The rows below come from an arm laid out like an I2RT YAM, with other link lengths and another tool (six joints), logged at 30 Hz.
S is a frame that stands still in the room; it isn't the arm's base.
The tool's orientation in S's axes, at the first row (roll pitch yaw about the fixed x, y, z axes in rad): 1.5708, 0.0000, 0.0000
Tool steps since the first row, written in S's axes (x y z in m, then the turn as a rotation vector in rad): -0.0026, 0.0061, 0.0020, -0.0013, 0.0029, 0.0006; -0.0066, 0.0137, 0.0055, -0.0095, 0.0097, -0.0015; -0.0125, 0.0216, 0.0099, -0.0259, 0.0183, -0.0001; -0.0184, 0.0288, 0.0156, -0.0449, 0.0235, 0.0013; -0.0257, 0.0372, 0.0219, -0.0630, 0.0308, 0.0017; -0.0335, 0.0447, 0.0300, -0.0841, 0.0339, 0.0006; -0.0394, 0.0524, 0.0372, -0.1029, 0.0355, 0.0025; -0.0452, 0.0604, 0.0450, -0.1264, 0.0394, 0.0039
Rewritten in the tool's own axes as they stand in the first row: -0.0026, 0.0020, -0.0061, -0.0013, 0.0006, -0.0029; -0.0066, 0.0055, -0.0137, -0.0095, -0.0015, -0.0097; -0.0125, 0.0099, -0.0216, -0.0259, -0.0001, -0.0183; -0.0184, 0.0156, -0.0288, -0.0449, 0.0013, -0.0235; -0.0257, 0.0219, -0.0372, -0.0630, 0.0017, -0.0308; -0.0335, 0.0300, -0.0447, -0.0841, 0.0006, -0.0339; -0.0394, 0.0372, -0.0524, -0.1029, 0.0025, -0.0355; -0.0452, 0.0450, -0.0604, -0.1264, 0.0039, -0.0394
